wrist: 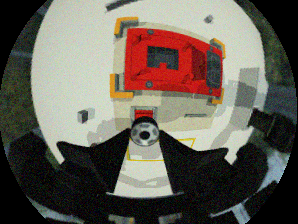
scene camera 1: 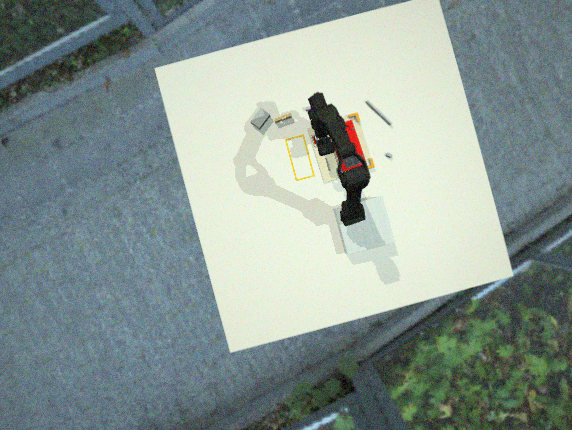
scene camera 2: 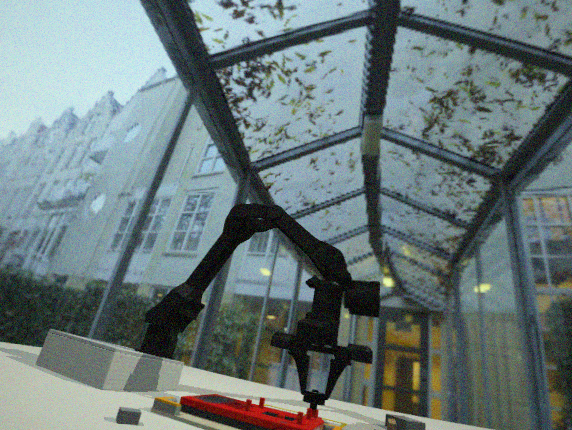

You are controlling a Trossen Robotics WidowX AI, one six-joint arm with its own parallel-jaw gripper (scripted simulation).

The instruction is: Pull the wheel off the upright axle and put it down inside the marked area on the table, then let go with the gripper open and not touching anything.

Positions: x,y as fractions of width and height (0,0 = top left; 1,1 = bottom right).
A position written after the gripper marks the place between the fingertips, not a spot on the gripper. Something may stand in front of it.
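Scene camera 2 gives you the gripper (scene camera 2: 0.55,0.92), and in the wrist view you'd find the gripper (wrist: 0.48,0.59) as well.
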